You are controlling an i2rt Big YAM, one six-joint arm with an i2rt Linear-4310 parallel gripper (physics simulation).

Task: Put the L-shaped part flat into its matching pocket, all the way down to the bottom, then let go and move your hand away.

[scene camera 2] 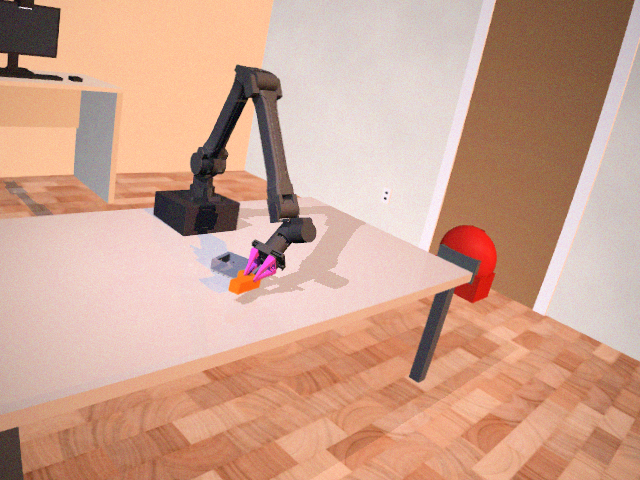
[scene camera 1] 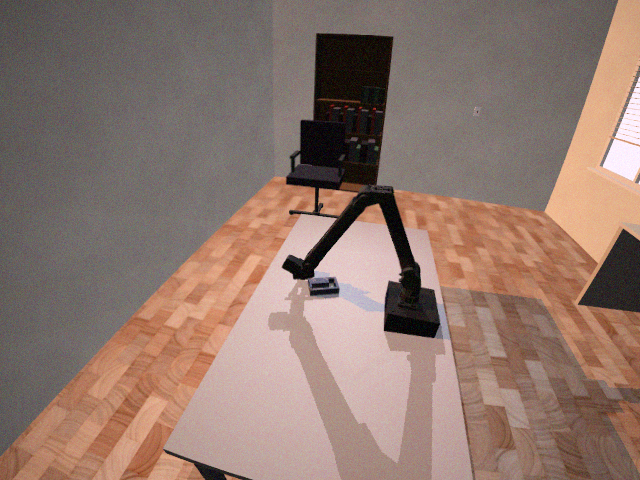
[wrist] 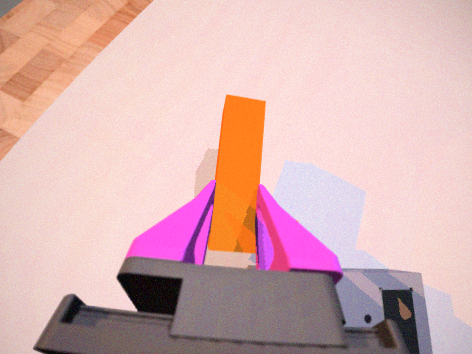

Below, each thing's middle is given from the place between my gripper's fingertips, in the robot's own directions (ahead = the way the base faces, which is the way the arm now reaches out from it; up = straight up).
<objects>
Right now my hand is 12 cm past the grey pocket block (scene camera 2: 228, 264), 5 cm to the right of it and 3 cm above it. From my hand the other things lie so: orange L-shaped part (wrist: 238, 168): 1 cm behind, 1 cm to the right, 1 cm below.
</objects>
